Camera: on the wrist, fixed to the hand. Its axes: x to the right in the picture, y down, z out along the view.
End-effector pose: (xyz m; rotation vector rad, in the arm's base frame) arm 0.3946 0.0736 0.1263 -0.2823 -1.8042 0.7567
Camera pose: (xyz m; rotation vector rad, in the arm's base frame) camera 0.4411 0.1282 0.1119 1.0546 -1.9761 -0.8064
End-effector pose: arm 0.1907 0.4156 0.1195 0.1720 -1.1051 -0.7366
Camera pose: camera 0.2612 0.4340 0.1133 0.4538 -1.0952 -2.5536
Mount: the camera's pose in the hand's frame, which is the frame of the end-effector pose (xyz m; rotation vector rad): 0.0011 0.0429 -0.0592 -0.4913 -0.5352 -1.5888
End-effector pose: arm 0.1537 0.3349 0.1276 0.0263 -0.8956 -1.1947
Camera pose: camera 0.2238 0.3264 0.1084 -0.0183 0.9687 2.9872
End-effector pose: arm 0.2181 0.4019 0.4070 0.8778 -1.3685 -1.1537
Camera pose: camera 0.2806 0.4024 0.4449 -1.2461 0.4126 2.7531
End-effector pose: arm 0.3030 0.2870 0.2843 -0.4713 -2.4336 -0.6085
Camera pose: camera 0.3483 0.2922 0.3415 -1.1212 2.0084 1.3906
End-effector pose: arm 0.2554 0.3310 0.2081 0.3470 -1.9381 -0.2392
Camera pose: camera 0.3042 0.3705 0.2455 1.5264 -1.5478 -1.9194
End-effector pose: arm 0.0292 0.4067 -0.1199 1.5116 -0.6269 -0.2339
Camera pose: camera 0.0507 0.4598 -0.0745 1.1314 0.3801 -1.8791
